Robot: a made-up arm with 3 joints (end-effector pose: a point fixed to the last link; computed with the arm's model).
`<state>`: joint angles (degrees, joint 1 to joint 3).
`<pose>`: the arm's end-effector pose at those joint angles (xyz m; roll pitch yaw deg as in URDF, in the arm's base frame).
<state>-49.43 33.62 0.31</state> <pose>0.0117 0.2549 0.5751 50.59 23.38 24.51</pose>
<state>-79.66 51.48 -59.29</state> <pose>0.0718 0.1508 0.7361 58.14 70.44 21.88</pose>
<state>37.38 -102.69 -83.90</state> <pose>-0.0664 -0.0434 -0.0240 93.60 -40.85 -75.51</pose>
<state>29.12 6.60 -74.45</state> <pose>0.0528 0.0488 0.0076 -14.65 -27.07 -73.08</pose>
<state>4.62 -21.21 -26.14</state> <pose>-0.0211 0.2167 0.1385 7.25 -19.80 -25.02</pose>
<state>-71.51 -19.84 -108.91</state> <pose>0.0302 0.1181 0.6522 -37.13 71.23 -148.97</pose>
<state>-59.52 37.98 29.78</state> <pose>-0.0076 0.1928 0.6472 63.15 -4.90 45.67</pose>
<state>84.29 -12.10 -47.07</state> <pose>0.0109 -0.3512 -0.0407 -79.56 -47.08 4.38</pose>
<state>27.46 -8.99 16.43</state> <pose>-0.0555 0.0819 0.0005 -27.70 -0.09 19.27</pose>
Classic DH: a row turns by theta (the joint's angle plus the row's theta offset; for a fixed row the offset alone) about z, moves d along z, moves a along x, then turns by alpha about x. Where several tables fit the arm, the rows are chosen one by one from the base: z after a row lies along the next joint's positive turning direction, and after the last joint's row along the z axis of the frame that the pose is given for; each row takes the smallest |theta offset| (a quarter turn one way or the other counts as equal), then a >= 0, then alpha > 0; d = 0 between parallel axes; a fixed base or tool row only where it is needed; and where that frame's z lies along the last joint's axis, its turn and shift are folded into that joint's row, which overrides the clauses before.
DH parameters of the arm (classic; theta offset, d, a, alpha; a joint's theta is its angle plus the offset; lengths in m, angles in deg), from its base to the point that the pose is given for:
base (fixed): -90 0.388 0.183 90
joint 1: -85.88 -0.0495 0.2482 83.23
joint 2: 89.51 0.3797 0.0188 -94.09
joint 3: -84.81 0 0.0675 0
tool (fixed): -101.98 0.0606 0 0

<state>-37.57 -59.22 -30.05</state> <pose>-0.0527 0.2878 0.4507 70.35 -15.06 -58.26</pose>
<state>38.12 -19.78 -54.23</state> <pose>0.0081 0.0069 -0.0240 -10.21 -38.73 -42.44</pose>
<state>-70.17 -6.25 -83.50</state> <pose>0.0431 0.1417 0.6716 24.78 69.04 -70.24</pose>
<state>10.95 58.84 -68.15</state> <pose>0.0761 0.1497 0.0390 -60.15 0.12 -79.01</pose>
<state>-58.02 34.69 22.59</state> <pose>-0.0069 0.2056 0.6384 61.16 0.83 39.72</pose>
